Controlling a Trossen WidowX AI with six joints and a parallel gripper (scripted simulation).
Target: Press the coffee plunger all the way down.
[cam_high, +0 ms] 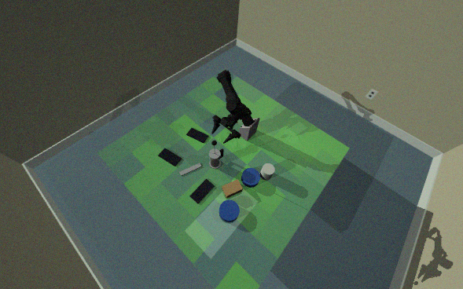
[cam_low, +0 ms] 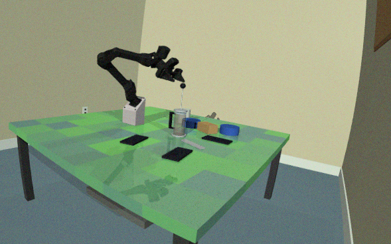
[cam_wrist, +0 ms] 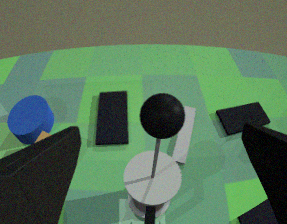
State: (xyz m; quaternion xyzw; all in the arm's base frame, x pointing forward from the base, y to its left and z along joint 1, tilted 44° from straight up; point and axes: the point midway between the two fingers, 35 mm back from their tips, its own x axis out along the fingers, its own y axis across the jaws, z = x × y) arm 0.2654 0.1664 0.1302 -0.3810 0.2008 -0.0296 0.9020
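The coffee press is 10 mm ahead of my gripper tip and 160 mm below it. Also, from my gripper tip: grey bar: 180 mm ahead, 70 mm to the right, 280 mm below; tan block: 60 mm ahead, 220 mm to the left, 260 mm below.
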